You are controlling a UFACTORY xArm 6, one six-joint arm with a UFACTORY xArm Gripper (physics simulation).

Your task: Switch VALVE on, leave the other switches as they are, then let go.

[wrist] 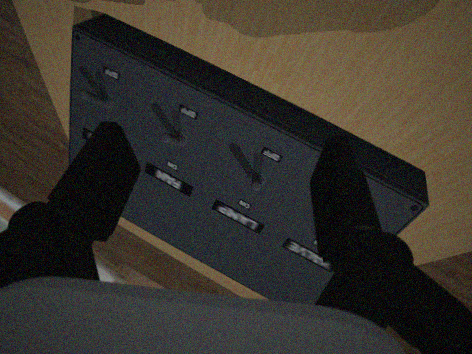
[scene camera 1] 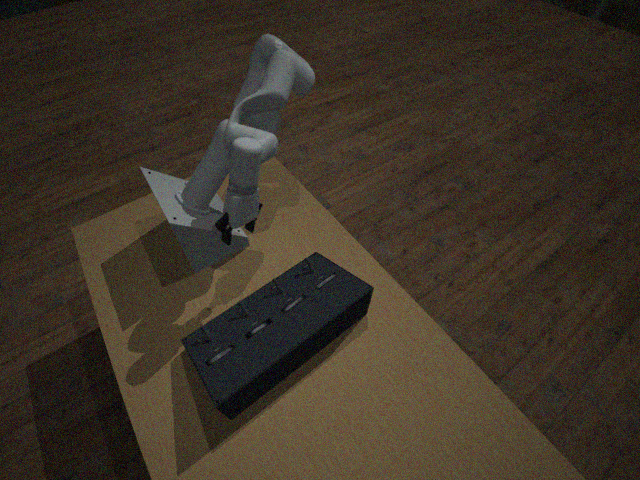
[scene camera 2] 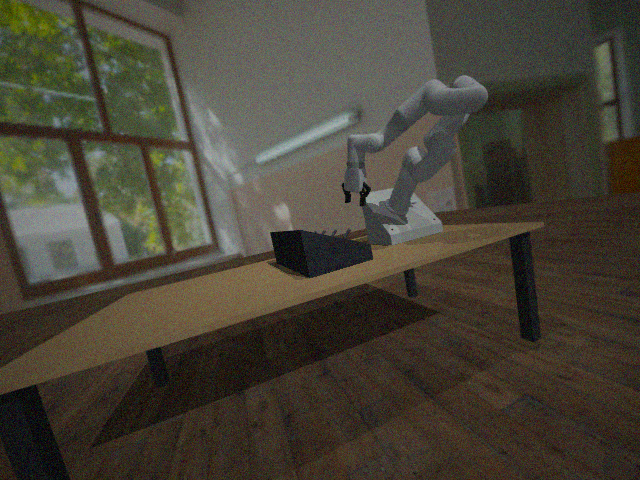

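Where they show: gripper, between the fingertips: [wrist: 222, 152] [scene camera 1: 237, 236] [scene camera 2: 355, 204]; arm's base, origin of its link: [scene camera 1: 192, 203] [scene camera 2: 396, 206].
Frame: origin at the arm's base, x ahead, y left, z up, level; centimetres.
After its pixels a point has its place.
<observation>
A dark switch box [scene camera 1: 289, 335] @[x 57.3, y 6.7, z -1.8 cm] [scene camera 2: 338, 253] @[x 45.8, y 31.6, z -11.1 cm] [wrist: 295, 210] @[x 42.2, y 18.4, z -7.3 cm] stands on the table. Its label reading like VALVE [scene camera 1: 325, 280] @[x 46.3, y 24.5, z -5.2 cm] [wrist: 306, 254] @[x 46.7, y 24.2, z -5.1 cm] is at the right end in the wrist view and partly covered by a finger. The VALVE switch [scene camera 1: 308, 266] @[x 38.9, y 22.9, z -5.9 cm] is small and dark in scene camera 1; a finger hides it in the wrist view, so its position cannot be told. My gripper [scene camera 1: 238, 235] @[x 25.6, y 7.1, z 5.0 cm] [scene camera 2: 355, 202] @[x 25.6, y 7.1, z 5.0 cm] [wrist: 222, 152] @[x 25.6, y 7.1, z 5.0 cm] is open and empty, above and to the robot-base side of the box, apart from it.
The neighbouring levers [wrist: 245, 162] @[x 40.7, y 9.1, z -8.5 cm] [wrist: 167, 122] @[x 42.4, y -2.7, z -8.4 cm] [wrist: 95, 85] @[x 44.1, y -14.5, z -8.4 cm] lean toward their OFF labels; their name labels are blurred. The robot's pale base plate [scene camera 1: 162, 193] @[x -1.2, y -7.4, z 7.6 cm] [scene camera 2: 421, 219] @[x -7.5, y 7.9, z -8.7 cm] stands behind the box. The table [scene camera 1: 413, 403] @[x 86.6, y 28.2, z -16.8 cm] [scene camera 2: 206, 310] @[x 90.0, y 38.5, z -16.8 cm] has an edge near each end of the box.
</observation>
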